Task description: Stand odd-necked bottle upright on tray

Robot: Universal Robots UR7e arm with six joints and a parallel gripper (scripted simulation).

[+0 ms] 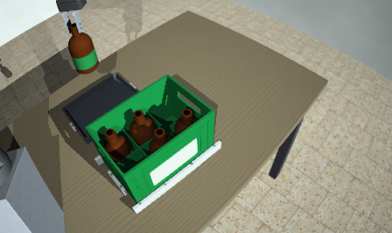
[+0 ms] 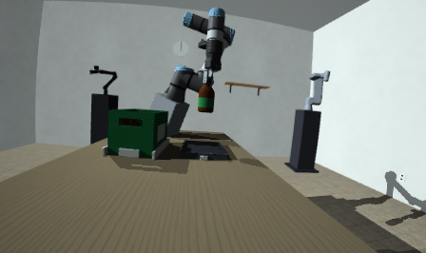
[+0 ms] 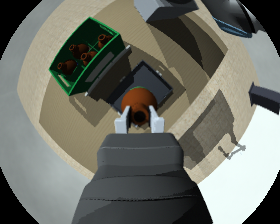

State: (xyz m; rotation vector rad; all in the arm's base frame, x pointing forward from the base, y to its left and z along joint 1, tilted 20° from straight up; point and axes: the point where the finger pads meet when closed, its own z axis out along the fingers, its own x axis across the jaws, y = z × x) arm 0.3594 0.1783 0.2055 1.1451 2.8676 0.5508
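Now: the dark grey tray 33 cm below my hand. The rest, counted from my hand: crate (4 cm ahead, 28 cm to the right, 26 cm below).
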